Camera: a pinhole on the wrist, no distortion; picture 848 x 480 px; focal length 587.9 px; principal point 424.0 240.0 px. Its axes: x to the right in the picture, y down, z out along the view. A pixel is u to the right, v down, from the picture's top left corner.
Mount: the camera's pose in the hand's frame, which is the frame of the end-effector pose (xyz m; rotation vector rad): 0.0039 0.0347 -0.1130 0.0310 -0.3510 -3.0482
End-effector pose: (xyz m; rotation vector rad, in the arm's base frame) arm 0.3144 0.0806 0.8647 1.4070 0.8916 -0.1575
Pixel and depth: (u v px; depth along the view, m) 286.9 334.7 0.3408
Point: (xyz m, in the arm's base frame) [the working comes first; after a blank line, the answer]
In the camera's frame: -0.0795 0.0549 0.3408

0.5075 -0.0820 0.8458
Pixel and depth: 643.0 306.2 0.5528
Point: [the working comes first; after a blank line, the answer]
In the camera's frame: 0.2059 0.0622 0.5528

0.4131 -0.3766 1.0212
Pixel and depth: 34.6 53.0 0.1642
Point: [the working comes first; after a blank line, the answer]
In the camera's frame: -0.1088 -0.0522 0.1642

0.4777 0.1175 0.8993
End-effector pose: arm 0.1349 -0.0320 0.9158 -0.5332 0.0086 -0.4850
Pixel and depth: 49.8 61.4 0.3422
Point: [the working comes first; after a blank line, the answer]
In the camera's frame: -0.2178 -0.1040 0.3422

0.4435 0.1460 0.9990
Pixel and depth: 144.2 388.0 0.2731
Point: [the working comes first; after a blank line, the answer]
In the camera's frame: -0.1300 0.0688 0.2731

0.2906 0.0221 1.0585
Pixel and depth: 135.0 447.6 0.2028
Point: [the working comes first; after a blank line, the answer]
In the camera's frame: -0.0997 0.0716 0.2028

0.2475 -0.0143 1.0067
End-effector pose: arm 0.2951 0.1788 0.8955 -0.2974 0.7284 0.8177
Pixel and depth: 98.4 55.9 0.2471
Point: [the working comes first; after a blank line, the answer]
In the camera's frame: -0.1369 -0.0774 0.2471

0.2749 0.4225 0.8929
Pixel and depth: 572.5 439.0 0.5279
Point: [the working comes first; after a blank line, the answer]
In the camera's frame: 0.1333 0.1787 0.5279

0.4645 0.3084 1.3034
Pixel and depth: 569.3 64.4 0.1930
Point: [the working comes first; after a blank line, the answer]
In the camera's frame: 0.0477 -0.0576 0.1930

0.2013 0.2665 0.9804
